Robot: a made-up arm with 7 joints. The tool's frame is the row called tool.
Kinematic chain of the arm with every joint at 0, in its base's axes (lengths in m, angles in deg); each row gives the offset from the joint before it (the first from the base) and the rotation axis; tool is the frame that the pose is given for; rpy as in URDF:
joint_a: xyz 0 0 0.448 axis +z
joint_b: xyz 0 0 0 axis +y
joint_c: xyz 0 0 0.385 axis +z
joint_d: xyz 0.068 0 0 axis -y
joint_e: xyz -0.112 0 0.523 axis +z
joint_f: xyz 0 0 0 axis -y
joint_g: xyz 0.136 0 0 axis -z
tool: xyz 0 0 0 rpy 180 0 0
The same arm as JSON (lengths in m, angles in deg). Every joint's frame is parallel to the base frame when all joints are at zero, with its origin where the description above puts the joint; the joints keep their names.
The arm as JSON. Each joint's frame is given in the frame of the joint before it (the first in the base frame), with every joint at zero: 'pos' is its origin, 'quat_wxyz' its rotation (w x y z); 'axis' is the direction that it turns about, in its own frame. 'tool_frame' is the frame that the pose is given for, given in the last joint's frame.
{"length_unit": "m", "angle_unit": "deg", "joints": [
  {"joint": "joint_a", "pos": [0.0, 0.0, 0.448], "quat_wxyz": [1.0, 0.0, 0.0, 0.0], "axis": "+z"},
  {"joint": "joint_b", "pos": [0.0, 0.0, 0.0], "quat_wxyz": [1.0, 0.0, 0.0, 0.0], "axis": "+y"},
  {"joint": "joint_c", "pos": [0.0, 0.0, 0.385], "quat_wxyz": [1.0, 0.0, 0.0, 0.0], "axis": "+z"},
  {"joint": "joint_d", "pos": [0.068, 0.0, 0.0], "quat_wxyz": [1.0, 0.0, 0.0, 0.0], "axis": "-y"},
  {"joint": "joint_e", "pos": [-0.112, 0.0, 0.523], "quat_wxyz": [1.0, 0.0, 0.0, 0.0], "axis": "+z"},
  {"joint": "joint_f", "pos": [0.0, 0.0, 0.0], "quat_wxyz": [1.0, 0.0, 0.0, 0.0], "axis": "-y"},
  {"joint": "joint_g", "pos": [0.136, 0.0, 0.0], "quat_wxyz": [1.0, 0.0, 0.0, 0.0], "axis": "-z"}
], "tool_frame": {"pos": [0.0, 0.0, 0.0], "quat_wxyz": [0.0, 1.0, 0.0, 0.0]}}

